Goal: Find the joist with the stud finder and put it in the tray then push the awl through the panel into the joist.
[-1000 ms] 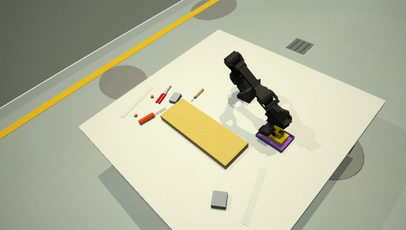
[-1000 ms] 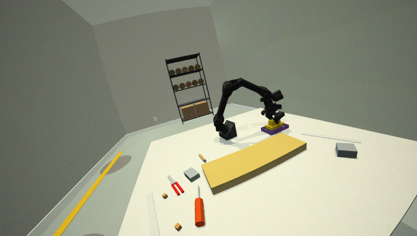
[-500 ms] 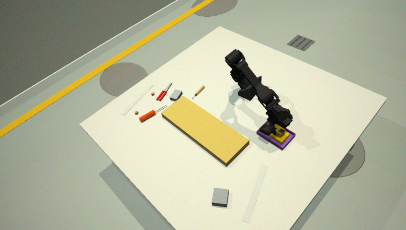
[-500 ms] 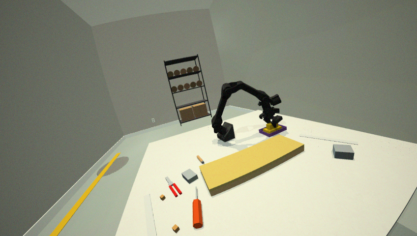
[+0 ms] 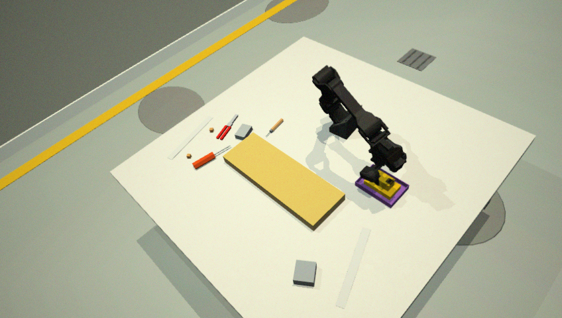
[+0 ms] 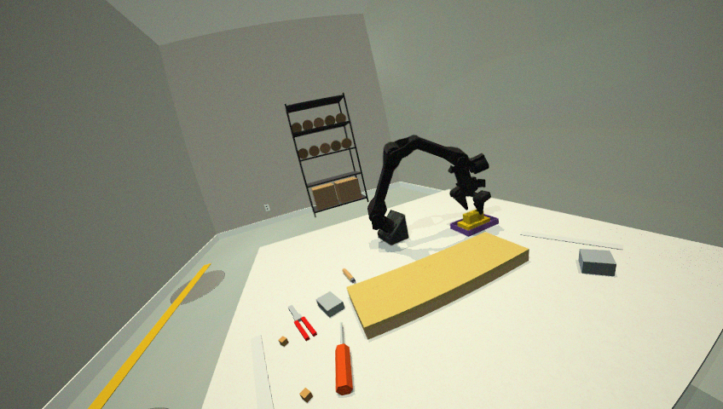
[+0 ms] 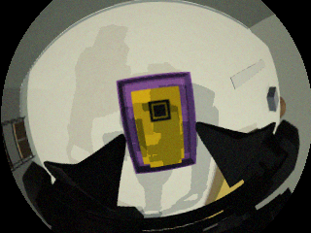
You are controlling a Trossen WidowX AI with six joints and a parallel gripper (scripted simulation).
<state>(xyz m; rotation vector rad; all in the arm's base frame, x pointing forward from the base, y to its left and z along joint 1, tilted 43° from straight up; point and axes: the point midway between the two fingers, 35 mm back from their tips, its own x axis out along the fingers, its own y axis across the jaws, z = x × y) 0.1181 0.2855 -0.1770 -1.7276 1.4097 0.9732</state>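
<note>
The yellow stud finder lies 10 mm to the left of my gripper tip and 10 mm below it. The rest, counted from my gripper tip: awl (560 mm to the right, 100 mm ahead, 50 mm below); grey block (460 mm ahead, 50 mm to the left, 40 mm below); purple tray (50 mm below, 10 mm to the right).
</note>
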